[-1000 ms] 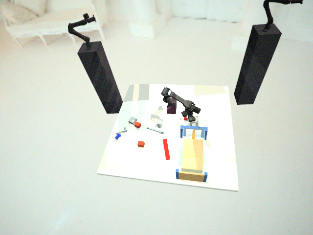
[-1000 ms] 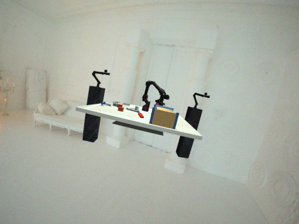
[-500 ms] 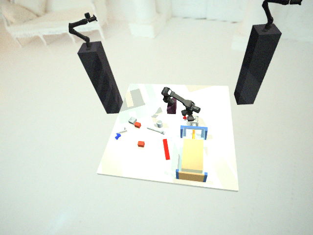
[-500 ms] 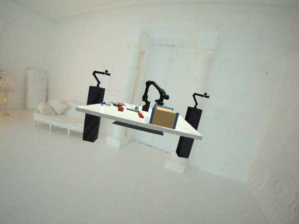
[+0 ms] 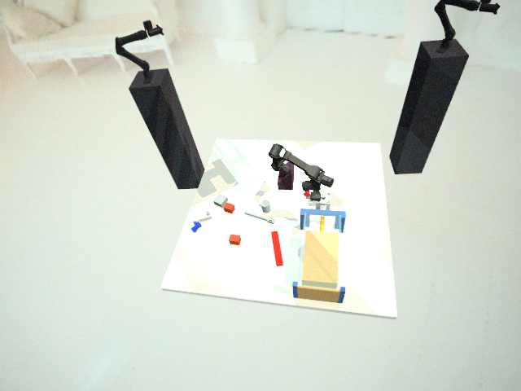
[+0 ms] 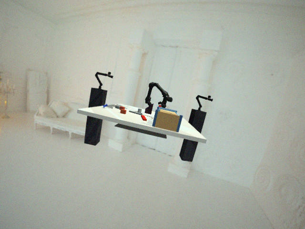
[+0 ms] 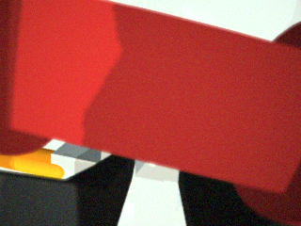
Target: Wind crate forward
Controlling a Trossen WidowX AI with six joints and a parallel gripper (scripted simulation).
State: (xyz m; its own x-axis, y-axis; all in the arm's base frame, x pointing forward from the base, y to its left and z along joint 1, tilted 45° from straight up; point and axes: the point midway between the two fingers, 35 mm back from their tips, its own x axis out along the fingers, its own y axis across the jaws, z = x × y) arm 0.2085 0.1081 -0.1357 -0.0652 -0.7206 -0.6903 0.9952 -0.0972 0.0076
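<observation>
Right now the red grip is 50 mm to the right of my gripper tip and 50 mm above it. The rest, counted from my gripper tip: hand winch 70 mm below, 50 mm to the left, 20 mm behind; then blue steel frame 160 mm ahead, 30 mm to the left, 10 mm above; then red-knobbed winch handle 20 mm above, 10 mm to the right.
</observation>
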